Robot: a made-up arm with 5 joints. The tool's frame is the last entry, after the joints.
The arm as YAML. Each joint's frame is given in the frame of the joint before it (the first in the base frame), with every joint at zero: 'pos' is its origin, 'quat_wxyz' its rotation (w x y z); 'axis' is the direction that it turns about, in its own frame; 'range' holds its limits. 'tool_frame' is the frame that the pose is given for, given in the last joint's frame.
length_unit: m
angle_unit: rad
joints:
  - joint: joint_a
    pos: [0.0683, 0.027, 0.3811]
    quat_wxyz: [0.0, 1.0, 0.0, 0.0]
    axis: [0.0, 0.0, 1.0]
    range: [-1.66, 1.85]
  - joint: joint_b
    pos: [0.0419, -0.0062, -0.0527]
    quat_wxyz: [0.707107, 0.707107, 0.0, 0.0]
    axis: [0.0, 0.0, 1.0]
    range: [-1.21, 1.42]
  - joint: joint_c
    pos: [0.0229, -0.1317, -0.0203]
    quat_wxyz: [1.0, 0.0, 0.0, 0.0]
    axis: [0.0, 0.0, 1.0]
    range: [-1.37, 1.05]
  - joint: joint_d
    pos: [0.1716, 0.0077, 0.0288]
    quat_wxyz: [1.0, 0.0, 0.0, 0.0]
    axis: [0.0, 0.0, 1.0]
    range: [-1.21, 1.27]
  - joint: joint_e
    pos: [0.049, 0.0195, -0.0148]
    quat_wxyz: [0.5, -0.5, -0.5, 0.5]
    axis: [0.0, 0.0, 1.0]
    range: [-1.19, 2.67]
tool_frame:
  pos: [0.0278, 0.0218, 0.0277]
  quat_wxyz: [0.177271, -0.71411, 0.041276, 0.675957]
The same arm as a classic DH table. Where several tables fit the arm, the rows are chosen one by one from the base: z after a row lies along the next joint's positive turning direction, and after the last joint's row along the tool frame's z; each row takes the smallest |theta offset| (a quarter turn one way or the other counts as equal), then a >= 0, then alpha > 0; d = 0 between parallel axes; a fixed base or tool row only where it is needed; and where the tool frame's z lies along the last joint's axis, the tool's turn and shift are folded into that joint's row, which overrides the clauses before.
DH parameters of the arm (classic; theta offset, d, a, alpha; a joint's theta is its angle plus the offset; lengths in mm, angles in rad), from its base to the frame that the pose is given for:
base (fixed): 0.3765 0 73.4 3.1416
joint_a: 0.3765 -433.8 41.9 1.5708
joint_b: -1.3986 0 133.7 0
joint_c: 1.4435 0 171.8 0
joint_d: 1.526 -0.1 19.5 -1.5708
joint_e: 1.2566 -21.8 29.3 -1.5941
tool (fixed): 1.3721 -19.7 0 0
Joint limits (rad, base to tool): -1.66..1.85 -1.21..1.42 -1.37..1.05 -1.21..1.27 -1.19..2.67

